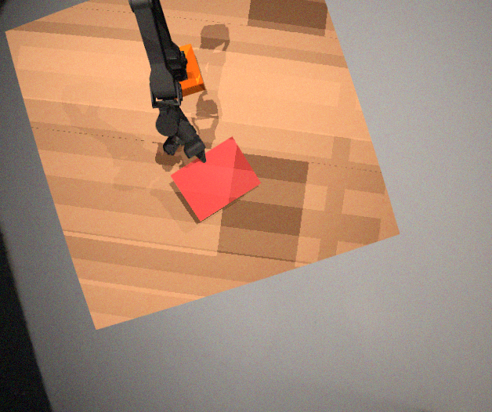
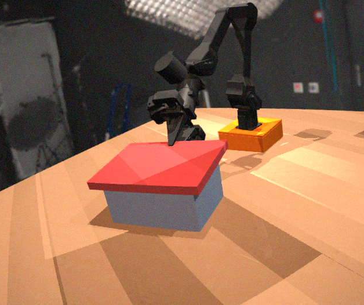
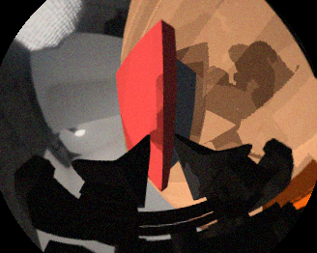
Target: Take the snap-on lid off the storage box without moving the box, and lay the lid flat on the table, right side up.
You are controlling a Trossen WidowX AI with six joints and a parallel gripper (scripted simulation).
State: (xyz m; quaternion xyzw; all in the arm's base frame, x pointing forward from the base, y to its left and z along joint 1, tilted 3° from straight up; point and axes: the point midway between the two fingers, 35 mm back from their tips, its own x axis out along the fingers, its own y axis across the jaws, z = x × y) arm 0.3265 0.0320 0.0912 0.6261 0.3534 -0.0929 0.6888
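Right now the red lid is 70 mm ahead of my gripper tip and 30 mm to the left of it. Also, from my gripper tip: storage box 70 mm ahead, 30 mm to the left, 60 mm below.
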